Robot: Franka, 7 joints.
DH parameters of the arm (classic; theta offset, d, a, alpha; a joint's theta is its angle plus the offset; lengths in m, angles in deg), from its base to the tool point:
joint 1: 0 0.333 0 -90
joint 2: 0 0 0 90
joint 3: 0 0.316 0.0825 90
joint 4: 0 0 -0.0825 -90
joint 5: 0 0.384 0 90
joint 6: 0 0 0.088 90
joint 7: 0 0.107 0 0
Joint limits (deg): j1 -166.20..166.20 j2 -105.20..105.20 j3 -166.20..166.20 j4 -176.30..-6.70 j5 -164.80..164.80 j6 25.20..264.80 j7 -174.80..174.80
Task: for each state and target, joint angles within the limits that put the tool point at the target. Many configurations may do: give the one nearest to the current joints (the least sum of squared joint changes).
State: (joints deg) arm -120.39 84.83 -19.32 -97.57 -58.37 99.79 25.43
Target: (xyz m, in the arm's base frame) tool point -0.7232 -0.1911 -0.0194
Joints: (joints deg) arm -145.99 89.86 -30.41 -49.11 -64.85 125.32 25.43
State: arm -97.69 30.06 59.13 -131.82 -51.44 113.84 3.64
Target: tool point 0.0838 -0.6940 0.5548
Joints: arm -117.86 23.91 45.58 -83.41 -55.62 124.36 3.64
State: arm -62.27 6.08 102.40 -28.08 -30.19 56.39 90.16
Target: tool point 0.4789 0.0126 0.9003
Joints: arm -52.15 23.16 94.62 -39.85 -32.30 72.25 90.16
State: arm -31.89 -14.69 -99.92 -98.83 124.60 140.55 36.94
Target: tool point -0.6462 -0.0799 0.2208
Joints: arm -38.23 -47.26 -129.52 -104.38 124.27 145.07 36.94
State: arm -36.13 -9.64 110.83 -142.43 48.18 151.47 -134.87
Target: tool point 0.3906 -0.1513 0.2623
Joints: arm -82.57 -7.06 67.34 -153.23 51.29 158.87 -134.87
